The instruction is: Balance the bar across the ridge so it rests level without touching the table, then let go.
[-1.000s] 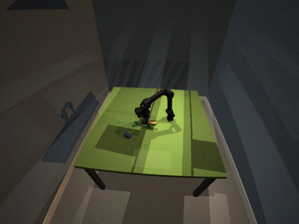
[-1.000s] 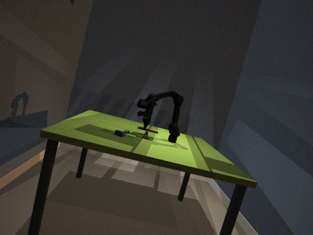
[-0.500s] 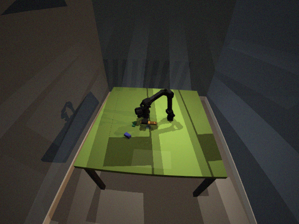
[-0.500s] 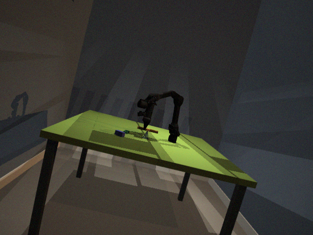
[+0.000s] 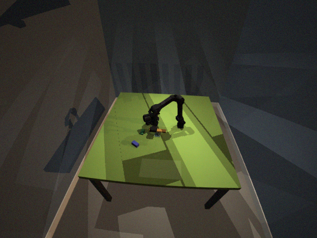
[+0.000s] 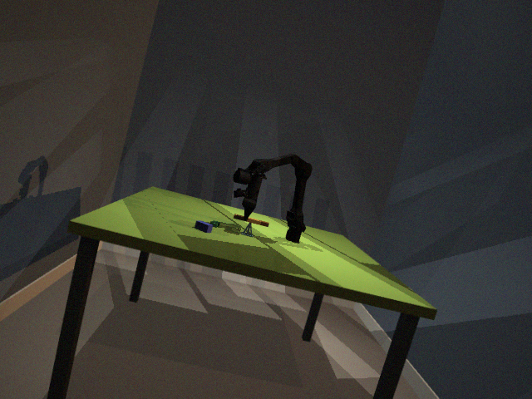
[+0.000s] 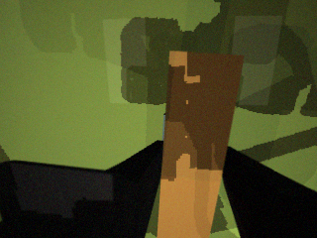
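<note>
The bar lies 30 mm behind my gripper tip. From my gripper tip the other things lie so: blue block 170 mm ahead, 140 mm to the left, 50 mm below; then green block 130 mm ahead, 20 mm to the right, 60 mm below.
</note>
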